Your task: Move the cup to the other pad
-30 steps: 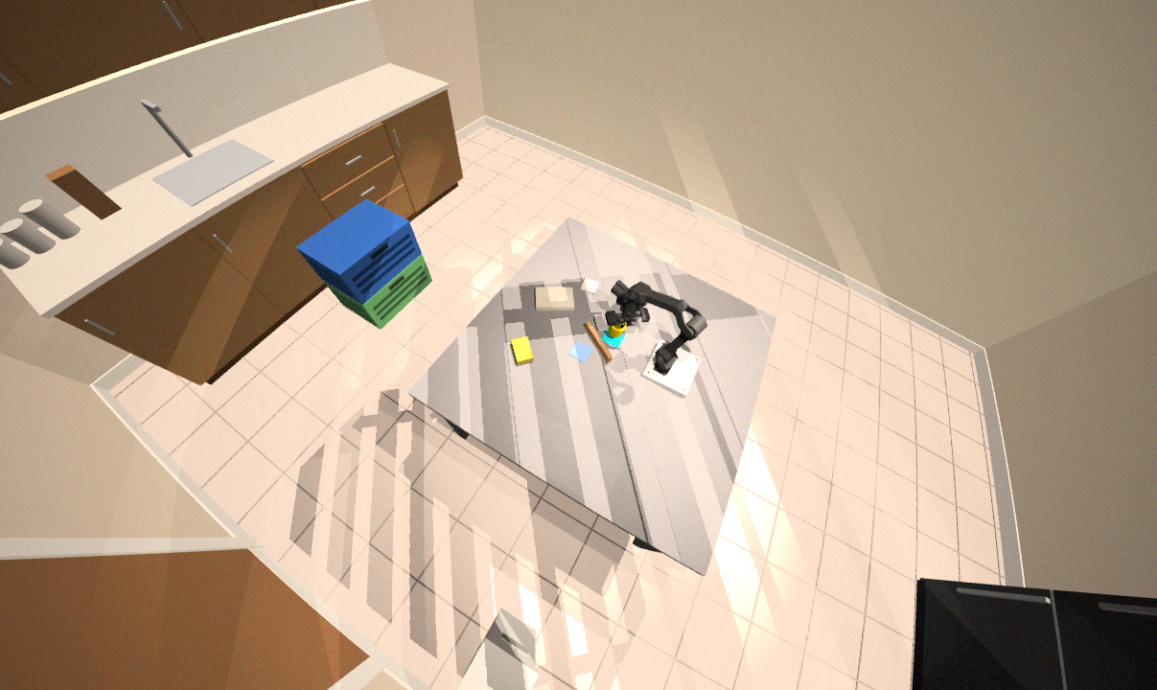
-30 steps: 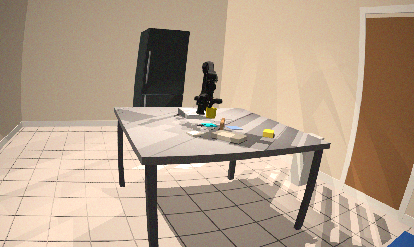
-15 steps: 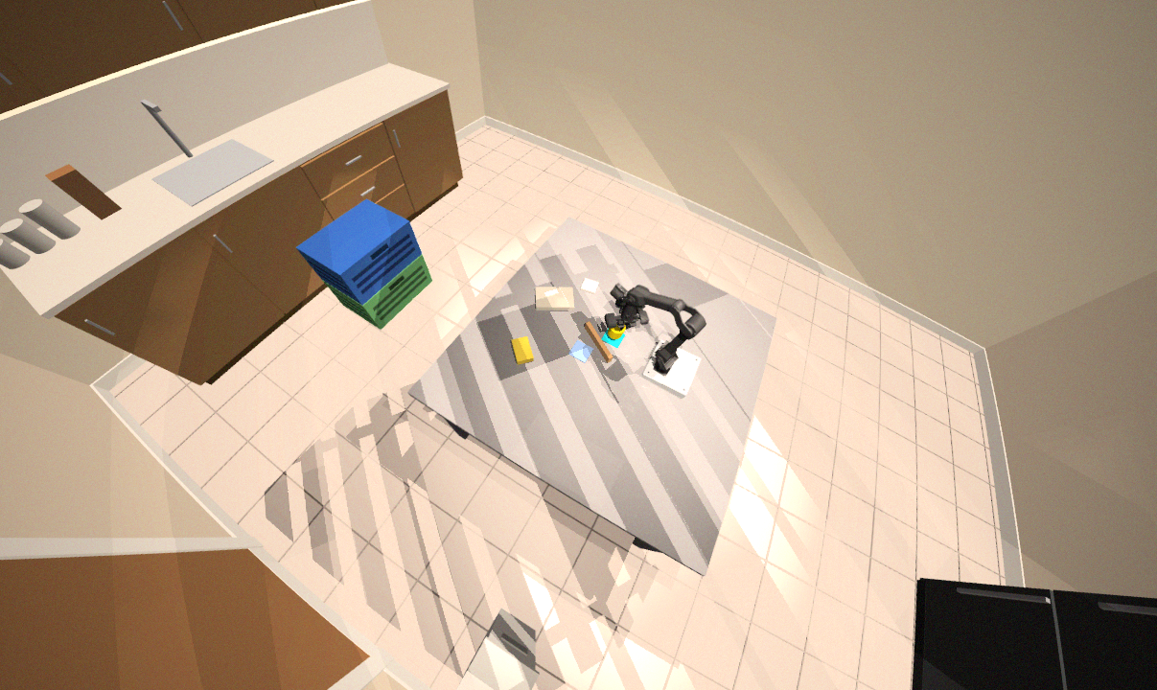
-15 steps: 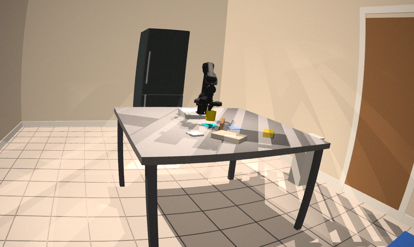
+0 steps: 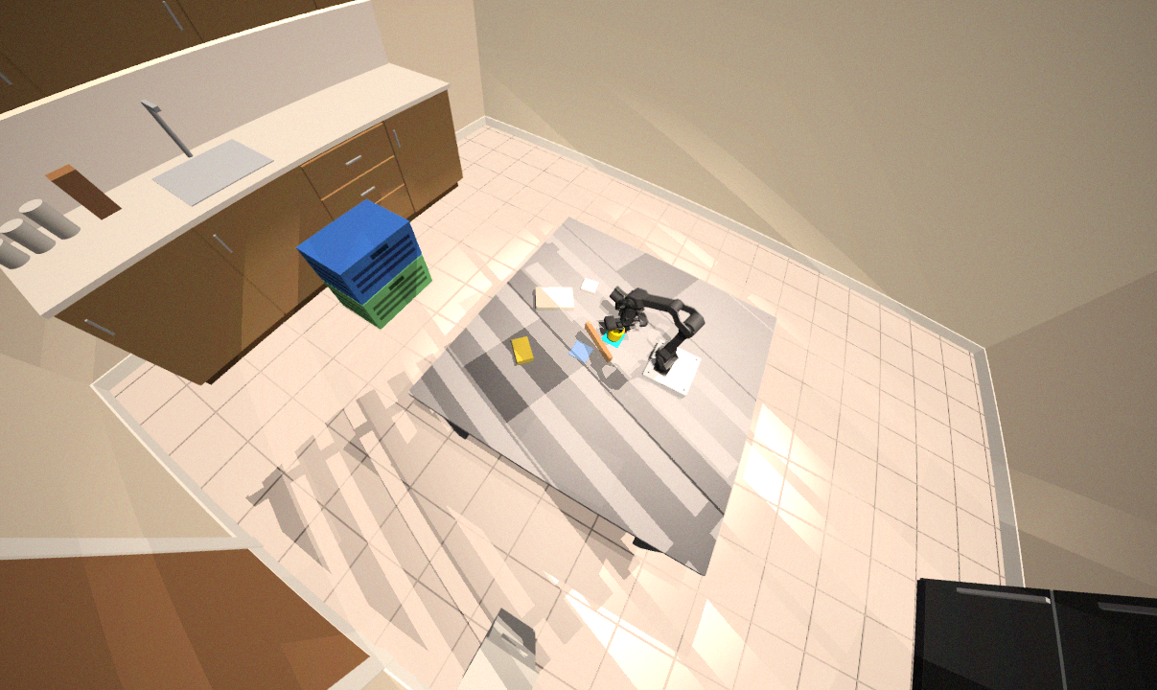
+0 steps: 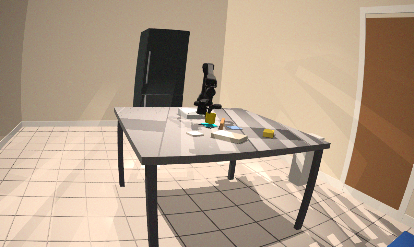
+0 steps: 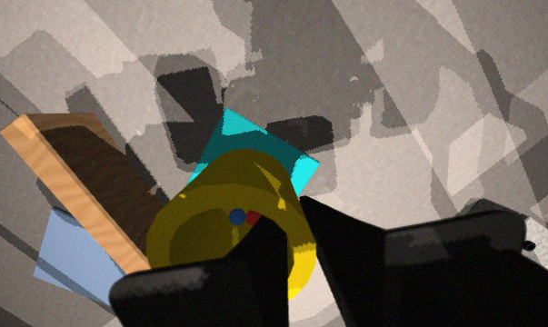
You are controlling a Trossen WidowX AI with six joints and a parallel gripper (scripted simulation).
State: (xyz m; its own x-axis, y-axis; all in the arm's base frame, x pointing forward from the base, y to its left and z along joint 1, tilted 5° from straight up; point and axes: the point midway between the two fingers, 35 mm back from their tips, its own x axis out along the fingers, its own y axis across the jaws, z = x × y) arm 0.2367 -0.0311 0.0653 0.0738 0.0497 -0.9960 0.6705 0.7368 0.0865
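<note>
Right now my gripper tip is 60 mm above the cyan pad, 20 mm to the right of it and 20 mm short of it. From my gripper tip the other things lie so: yellow cup (20 mm to the left, 20 mm ahead); then light blue pad (180 mm to the left, 90 mm ahead, 60 mm below); then wooden block (100 mm to the left, 60 mm ahead, 40 mm below).
</note>
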